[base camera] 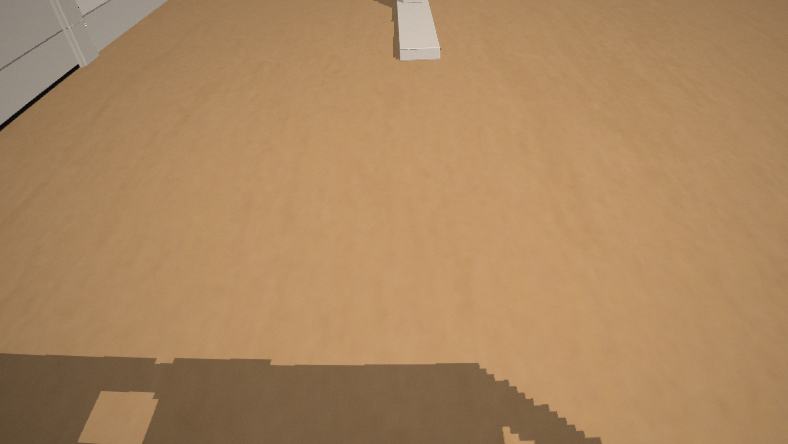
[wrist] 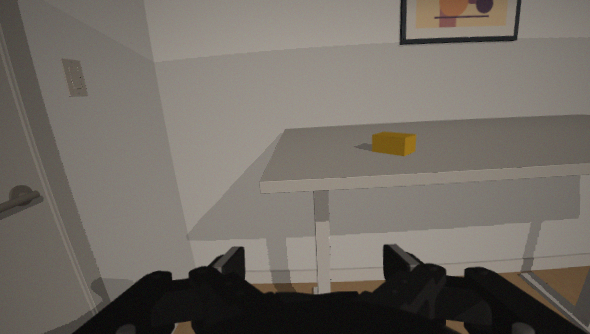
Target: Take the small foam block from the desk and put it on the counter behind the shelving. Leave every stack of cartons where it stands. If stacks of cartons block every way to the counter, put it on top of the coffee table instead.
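Frame: origin at the arm's base, x ahead, y left, z up, level; millimetres.
Where they show: gripper, between the fingertips: (wrist: 313, 261).
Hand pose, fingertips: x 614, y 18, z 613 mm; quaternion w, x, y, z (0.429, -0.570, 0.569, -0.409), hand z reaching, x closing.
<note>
Each offset is from my fingertips to the centre of the thing. "spot": to the spot under its first point. Level surfaces: height alone.
A small yellow-orange foam block @(dx +514, dy -213, dz -37 mm) (wrist: 393, 144) lies on the grey top of the desk @(dz -59 mm) (wrist: 320, 160) in the wrist view, right of the desk's left end. My gripper (wrist: 313, 261) is open, with no object between its fingers. It is apart from the desk, and the block shows beyond and to the right of the fingertips. In the base camera view a white desk foot (base camera: 419, 30) stands on the floor at the top. The counter, the shelving, the coffee table and the cartons do not show in either view.
A door with a lever handle @(spot: dx +329, dy +683, dz -79 mm) (wrist: 22, 197) and a wall switch @(dx +634, dy +751, dz +211 mm) (wrist: 75, 78) are at the left in the wrist view. A framed picture (wrist: 460, 39) hangs above the desk. A white wall and door trim (base camera: 33, 41) stand at the upper left in the base view.
</note>
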